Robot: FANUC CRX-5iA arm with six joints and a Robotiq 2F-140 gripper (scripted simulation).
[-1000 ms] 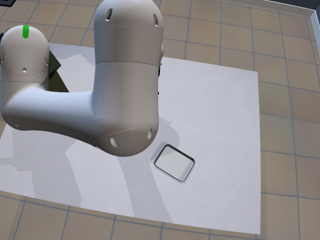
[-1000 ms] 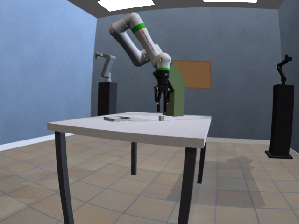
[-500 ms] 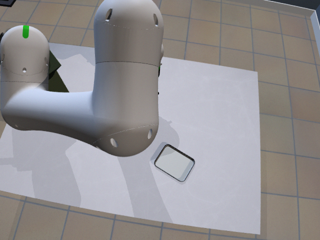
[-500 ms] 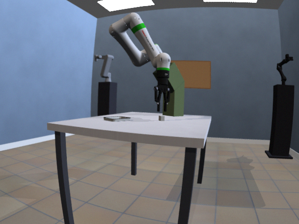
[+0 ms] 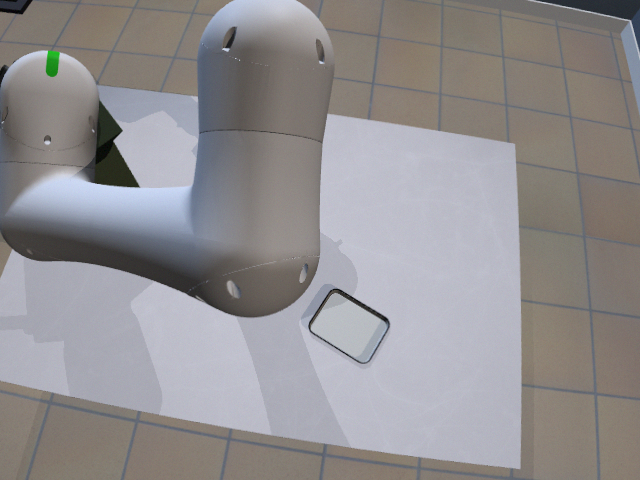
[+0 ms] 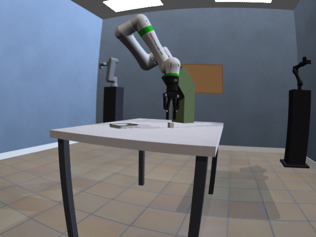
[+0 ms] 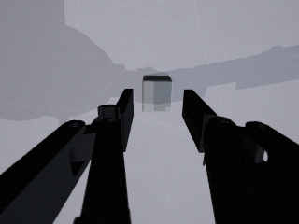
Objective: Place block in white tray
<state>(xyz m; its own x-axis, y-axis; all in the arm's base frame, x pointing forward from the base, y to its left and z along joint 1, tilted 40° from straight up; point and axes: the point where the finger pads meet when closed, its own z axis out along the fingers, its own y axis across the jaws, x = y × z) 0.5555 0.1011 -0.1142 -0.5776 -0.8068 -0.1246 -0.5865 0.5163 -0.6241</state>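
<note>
Now: hand 70 mm above the pale grey block. Round my hand: white tray (190 mm ahead, 270 mm to the right, 70 mm below).
</note>
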